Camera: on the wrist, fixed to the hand. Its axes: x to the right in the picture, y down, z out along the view.
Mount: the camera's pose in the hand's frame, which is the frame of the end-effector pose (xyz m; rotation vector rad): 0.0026 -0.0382 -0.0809 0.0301 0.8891 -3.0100
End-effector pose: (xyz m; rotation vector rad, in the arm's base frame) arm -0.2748 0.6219 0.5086 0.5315 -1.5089 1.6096
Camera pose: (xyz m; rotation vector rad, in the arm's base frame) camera -0.2266 0.6967 0.5185 0.8629 0.7084 -0.7294
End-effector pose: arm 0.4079 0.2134 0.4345 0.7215 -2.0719 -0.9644
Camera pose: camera 0.4777 0.1577 0.4414 -2.5584 -1.0649 0.7610
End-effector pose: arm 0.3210 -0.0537 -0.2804 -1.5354 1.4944 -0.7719
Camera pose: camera 0.2684 -0.0704 -0.2099 1.1856 1.1596 1.4322
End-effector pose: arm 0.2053 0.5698 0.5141 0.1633 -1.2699 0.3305
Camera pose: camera 0.2921 0.5586 0.4952 1.3960 0.7825 -1.9226
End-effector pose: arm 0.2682 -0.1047 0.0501 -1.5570 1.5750 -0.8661
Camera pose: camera 0.2169 -0.1116 0.1231 1.1916 1.1638 1.3004
